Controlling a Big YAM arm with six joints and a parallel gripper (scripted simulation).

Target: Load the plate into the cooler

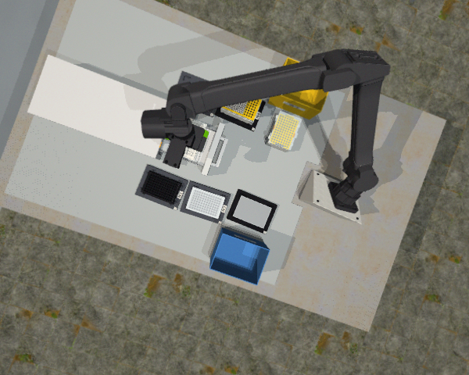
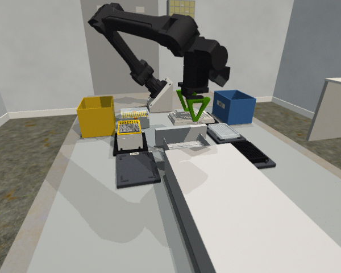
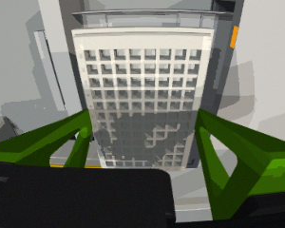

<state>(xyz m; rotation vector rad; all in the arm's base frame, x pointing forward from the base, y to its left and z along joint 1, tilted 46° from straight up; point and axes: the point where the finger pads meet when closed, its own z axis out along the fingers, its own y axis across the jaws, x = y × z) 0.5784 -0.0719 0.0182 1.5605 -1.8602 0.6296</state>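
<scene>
Now: the cooler's drawer 13 cm below my hand, 4 cm ahead of it and 1 cm to the right of it. The rest, counted from my hand: white 96-well plate: 1 cm below; cooler CD: 17 cm ahead, 12 cm below, 2 cm to the right; black plate: 19 cm to the left, 13 cm below, 7 cm ahead.
</scene>
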